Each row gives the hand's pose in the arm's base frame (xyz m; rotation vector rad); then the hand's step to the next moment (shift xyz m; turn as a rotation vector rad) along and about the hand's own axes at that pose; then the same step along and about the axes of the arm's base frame.
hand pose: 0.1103 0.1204 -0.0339 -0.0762 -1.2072 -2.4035
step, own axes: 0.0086 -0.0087 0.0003 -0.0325 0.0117 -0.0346
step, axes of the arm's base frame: -0.0114 0.0016 -0.0042 0.0391 -0.0210 -0.0205
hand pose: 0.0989 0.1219 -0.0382 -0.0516 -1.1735 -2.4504
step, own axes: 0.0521 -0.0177 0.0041 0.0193 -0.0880 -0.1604
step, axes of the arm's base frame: -0.0549 -0.0056 0.0006 -0.0284 -0.0787 -0.1639
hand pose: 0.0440 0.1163 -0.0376 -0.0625 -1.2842 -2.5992
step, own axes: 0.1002 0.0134 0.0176 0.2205 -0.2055 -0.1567
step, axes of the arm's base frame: -0.0953 -0.0136 0.0356 -0.2512 -0.0465 -0.2239
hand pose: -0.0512 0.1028 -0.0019 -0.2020 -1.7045 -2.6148
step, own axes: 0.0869 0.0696 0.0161 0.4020 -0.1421 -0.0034
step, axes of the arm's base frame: -0.0788 -0.0085 0.0798 -0.4106 0.0783 -0.0843
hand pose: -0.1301 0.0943 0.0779 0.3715 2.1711 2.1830
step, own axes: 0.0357 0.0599 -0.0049 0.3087 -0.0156 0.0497
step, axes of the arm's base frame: -0.0273 0.0010 0.0644 -0.2920 0.1096 0.0274
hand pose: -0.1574 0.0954 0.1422 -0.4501 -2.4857 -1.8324
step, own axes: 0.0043 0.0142 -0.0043 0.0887 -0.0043 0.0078
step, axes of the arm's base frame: -0.0013 0.0007 0.0154 -0.0848 0.0255 0.0101
